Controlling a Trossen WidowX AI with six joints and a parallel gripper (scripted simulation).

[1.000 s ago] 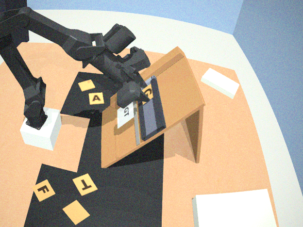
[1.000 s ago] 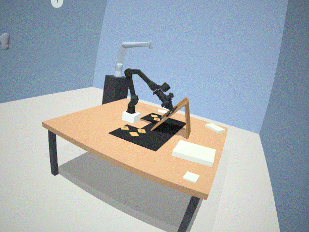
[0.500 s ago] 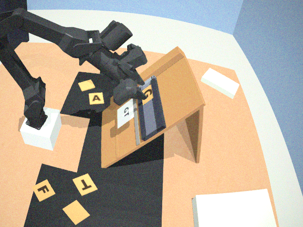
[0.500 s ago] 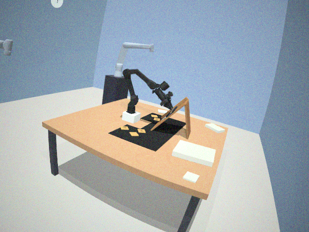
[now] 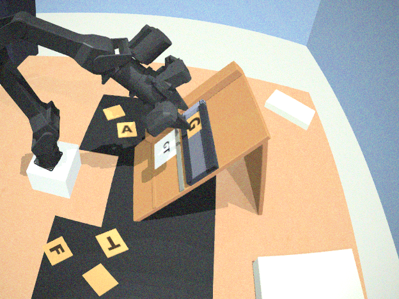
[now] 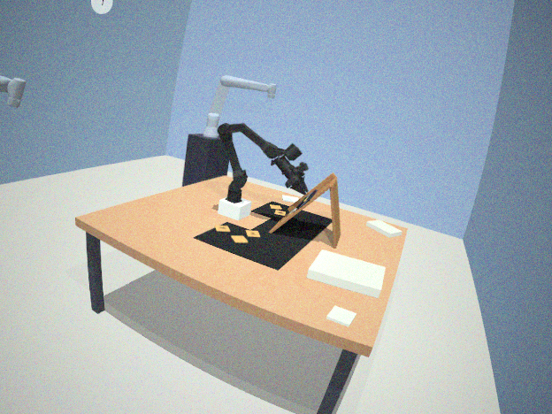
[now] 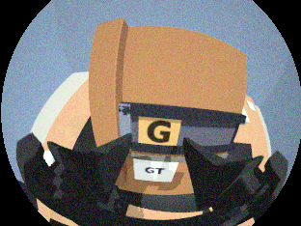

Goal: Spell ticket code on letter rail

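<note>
The g tile lies 2 cm ahead of my gripper tip and 1 cm below it. From my gripper tip the other things lie so: white ticket: 3 cm behind, 2 cm to the right, 9 cm below; black mat: 11 cm behind, 11 cm to the right, 18 cm below; large white slab: 39 cm ahead, 27 cm to the right, 16 cm below.
</note>
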